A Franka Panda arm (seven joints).
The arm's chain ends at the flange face. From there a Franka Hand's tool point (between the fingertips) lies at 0.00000 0.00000 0.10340 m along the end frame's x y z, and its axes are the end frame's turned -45 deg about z.
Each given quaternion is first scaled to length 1.
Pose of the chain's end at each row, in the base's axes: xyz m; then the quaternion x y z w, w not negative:
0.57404 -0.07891 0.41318 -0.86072 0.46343 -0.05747 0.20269
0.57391 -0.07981 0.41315 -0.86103 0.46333 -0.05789 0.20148
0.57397 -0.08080 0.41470 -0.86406 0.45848 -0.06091 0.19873
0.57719 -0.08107 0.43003 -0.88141 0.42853 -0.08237 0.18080
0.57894 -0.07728 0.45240 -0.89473 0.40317 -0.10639 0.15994
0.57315 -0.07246 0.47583 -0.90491 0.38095 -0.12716 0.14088
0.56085 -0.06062 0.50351 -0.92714 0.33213 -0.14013 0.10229
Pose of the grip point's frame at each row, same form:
0.60369 -0.04834 0.31896 -0.97255 0.09877 -0.13066 0.16527
0.60352 -0.04948 0.31884 -0.97280 0.09856 -0.13059 0.16399
0.60370 -0.05106 0.32023 -0.97374 0.09292 -0.13232 0.16029
0.60823 -0.05541 0.33479 -0.97831 0.05861 -0.14529 0.13552
0.61196 -0.05656 0.35663 -0.98092 0.03008 -0.15950 0.10705
0.60804 -0.05611 0.37988 -0.98181 0.00566 -0.17139 0.08149
0.59474 -0.05063 0.40633 -0.98367 -0.04795 -0.16861 0.04088

